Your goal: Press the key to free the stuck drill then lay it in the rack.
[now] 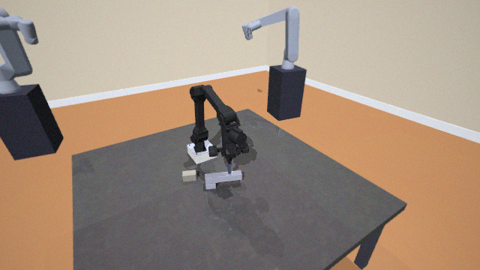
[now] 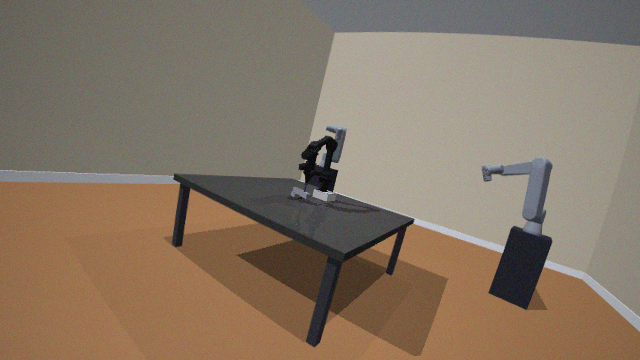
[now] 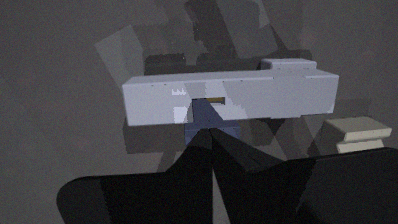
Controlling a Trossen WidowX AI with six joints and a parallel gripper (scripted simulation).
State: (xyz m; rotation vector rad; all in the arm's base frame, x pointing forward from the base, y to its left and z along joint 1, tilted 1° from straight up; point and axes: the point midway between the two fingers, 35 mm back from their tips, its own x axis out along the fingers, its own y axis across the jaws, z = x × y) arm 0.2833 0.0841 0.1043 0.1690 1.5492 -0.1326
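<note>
Right now my gripper tip is 30 mm above the small key. Also, from my gripper tip: drill: 80 mm below, 60 mm to the right, 10 mm behind; rack: 180 mm to the right, 110 mm below, 110 mm behind; grey housing block: 90 mm below, 40 mm to the right, 10 mm behind.
</note>
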